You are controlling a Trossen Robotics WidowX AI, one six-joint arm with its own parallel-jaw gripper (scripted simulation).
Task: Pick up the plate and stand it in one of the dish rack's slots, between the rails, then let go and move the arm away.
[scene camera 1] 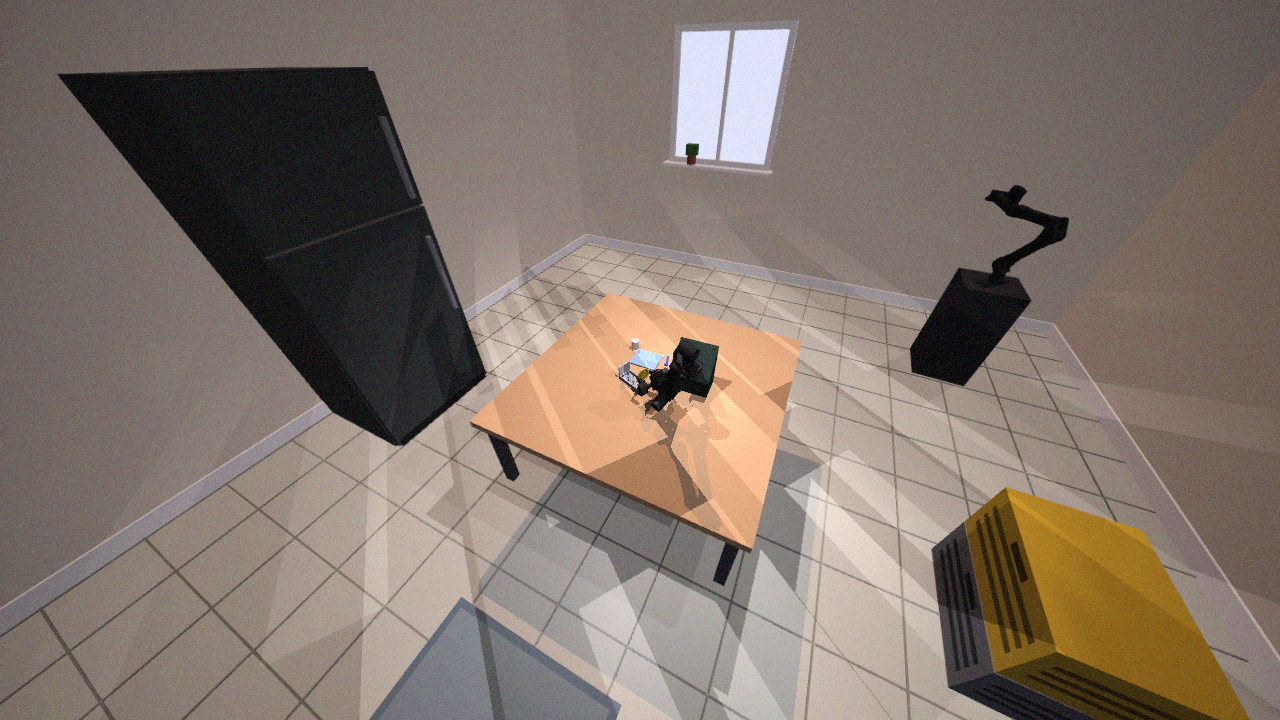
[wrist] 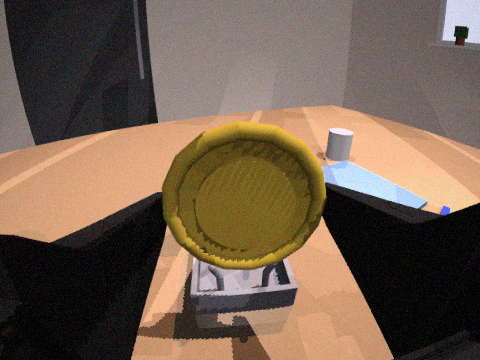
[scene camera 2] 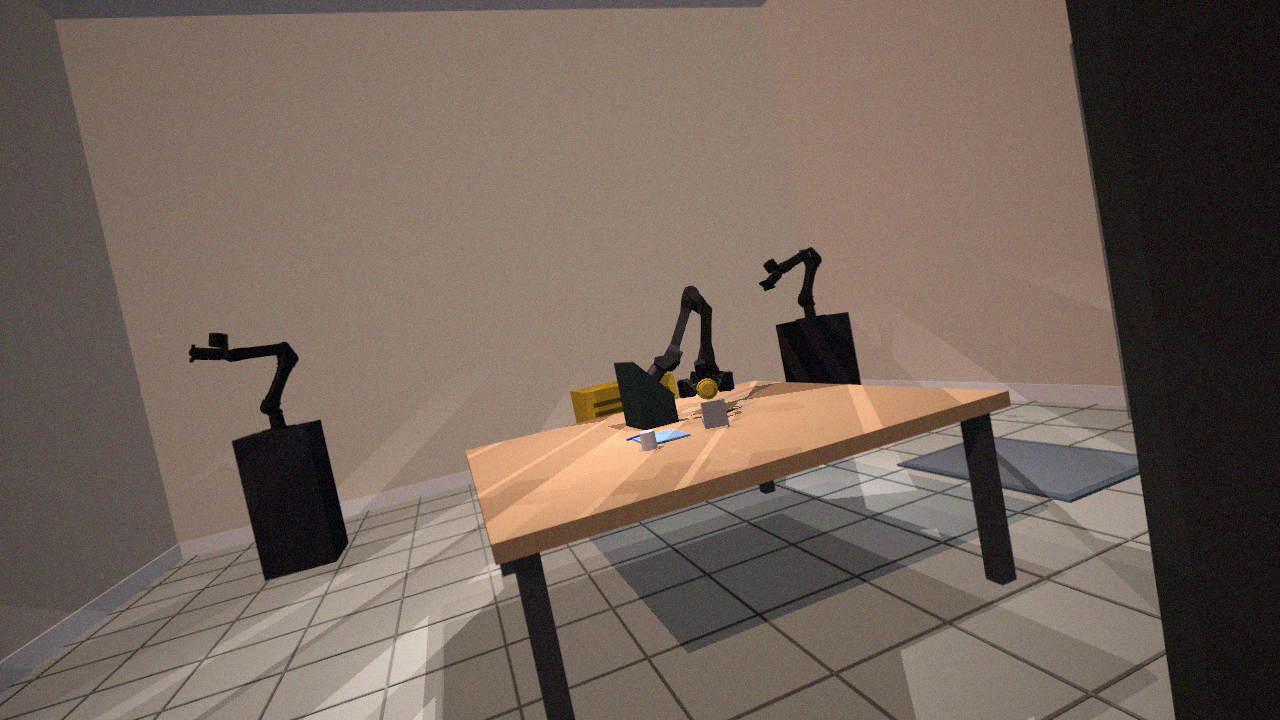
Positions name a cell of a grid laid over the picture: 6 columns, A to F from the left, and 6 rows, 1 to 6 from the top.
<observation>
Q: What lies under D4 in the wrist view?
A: A yellow plate.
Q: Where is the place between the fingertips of my gripper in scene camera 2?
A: At D4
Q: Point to a grey dish rack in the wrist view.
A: At C5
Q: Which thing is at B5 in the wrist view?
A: My gripper.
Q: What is my gripper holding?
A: A yellow plate.
</observation>
